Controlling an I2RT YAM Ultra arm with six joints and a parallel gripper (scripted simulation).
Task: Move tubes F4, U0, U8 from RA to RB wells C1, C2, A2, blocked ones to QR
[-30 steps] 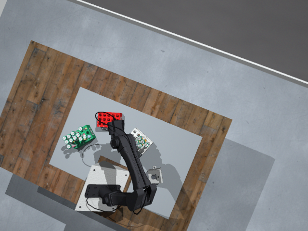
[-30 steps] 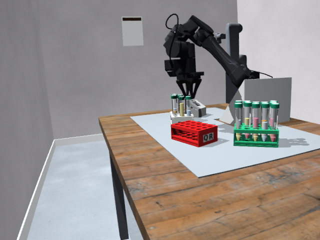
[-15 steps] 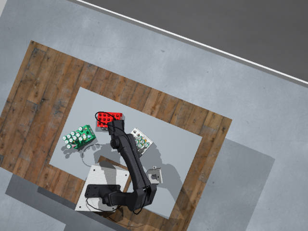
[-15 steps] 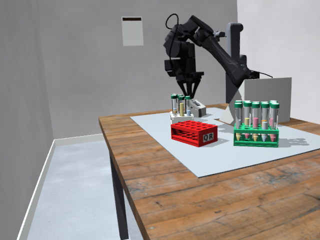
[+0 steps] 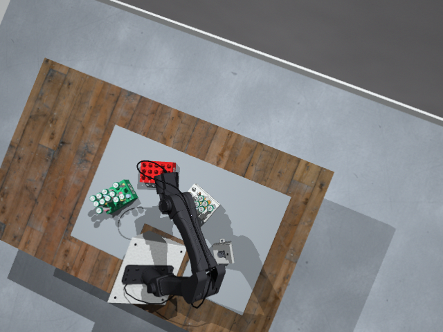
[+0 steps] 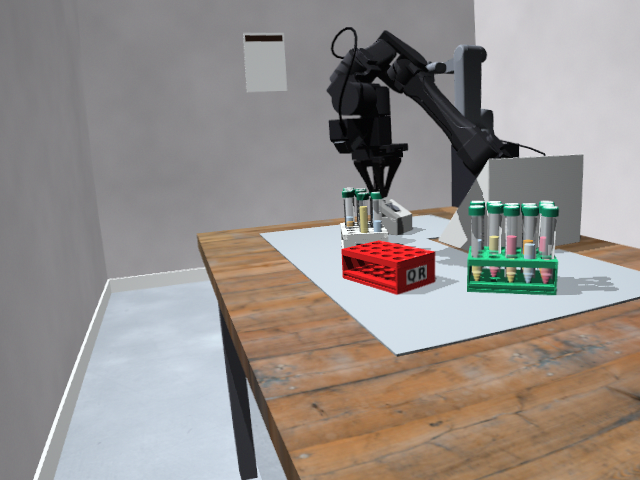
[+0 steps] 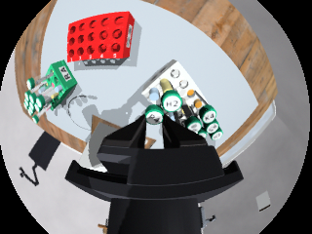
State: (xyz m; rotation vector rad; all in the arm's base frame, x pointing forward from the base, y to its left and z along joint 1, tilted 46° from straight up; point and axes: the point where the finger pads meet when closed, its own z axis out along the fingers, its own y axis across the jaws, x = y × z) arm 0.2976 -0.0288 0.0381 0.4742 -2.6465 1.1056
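Right now my hand is 60 mm above the tube and 10 mm short of it. From my hand the other things lie so: red rack QR: 150 mm to the left, 100 mm below, 70 mm ahead; tube with yellow filling: 60 mm below, 30 mm ahead, 10 mm to the right; white rack RB: 100 mm below, 50 mm to the right, 10 mm ahead.
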